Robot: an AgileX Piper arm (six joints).
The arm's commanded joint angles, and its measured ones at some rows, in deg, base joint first. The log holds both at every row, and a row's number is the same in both.
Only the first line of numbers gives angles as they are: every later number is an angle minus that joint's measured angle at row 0.
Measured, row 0:
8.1, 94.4, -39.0, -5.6, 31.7, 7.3
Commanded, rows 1 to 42:
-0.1, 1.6, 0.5, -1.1, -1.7, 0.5
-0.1, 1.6, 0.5, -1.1, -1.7, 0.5
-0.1, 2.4, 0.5, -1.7, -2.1, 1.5
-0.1, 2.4, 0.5, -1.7, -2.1, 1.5
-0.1, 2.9, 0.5, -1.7, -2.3, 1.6
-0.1, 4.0, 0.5, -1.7, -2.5, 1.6
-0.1, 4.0, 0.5, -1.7, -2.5, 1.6
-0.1, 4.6, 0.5, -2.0, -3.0, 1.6
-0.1, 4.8, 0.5, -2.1, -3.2, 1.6
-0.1, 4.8, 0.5, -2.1, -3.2, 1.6
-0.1, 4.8, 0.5, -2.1, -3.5, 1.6
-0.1, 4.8, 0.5, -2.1, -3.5, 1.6
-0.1, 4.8, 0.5, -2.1, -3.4, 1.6
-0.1, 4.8, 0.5, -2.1, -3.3, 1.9
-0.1, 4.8, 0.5, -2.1, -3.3, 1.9
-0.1, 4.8, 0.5, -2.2, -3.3, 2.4
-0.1, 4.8, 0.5, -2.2, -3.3, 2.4
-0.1, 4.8, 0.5, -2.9, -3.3, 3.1
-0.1, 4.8, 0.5, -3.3, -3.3, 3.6
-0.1, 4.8, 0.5, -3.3, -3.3, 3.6
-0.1, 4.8, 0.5, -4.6, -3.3, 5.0
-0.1, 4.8, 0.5, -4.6, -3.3, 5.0
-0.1, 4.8, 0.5, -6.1, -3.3, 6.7
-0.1, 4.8, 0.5, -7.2, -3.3, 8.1
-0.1, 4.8, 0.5, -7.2, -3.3, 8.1
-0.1, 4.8, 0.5, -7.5, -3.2, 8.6
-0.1, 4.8, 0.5, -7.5, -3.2, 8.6
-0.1, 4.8, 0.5, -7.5, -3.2, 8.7
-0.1, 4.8, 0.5, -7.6, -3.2, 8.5
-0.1, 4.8, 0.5, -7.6, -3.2, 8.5
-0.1, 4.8, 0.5, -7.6, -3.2, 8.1
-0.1, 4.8, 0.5, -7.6, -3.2, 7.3
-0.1, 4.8, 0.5, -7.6, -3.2, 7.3
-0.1, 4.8, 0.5, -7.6, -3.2, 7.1
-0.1, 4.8, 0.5, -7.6, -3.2, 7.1
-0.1, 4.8, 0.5, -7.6, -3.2, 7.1
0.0, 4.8, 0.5, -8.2, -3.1, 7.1
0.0, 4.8, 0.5, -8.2, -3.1, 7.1
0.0, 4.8, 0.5, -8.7, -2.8, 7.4
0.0, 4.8, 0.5, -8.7, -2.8, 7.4
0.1, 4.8, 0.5, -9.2, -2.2, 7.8
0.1, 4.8, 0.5, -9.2, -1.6, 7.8
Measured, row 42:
0.0, 4.2, 0.0, -8.7, -2.4, 7.8
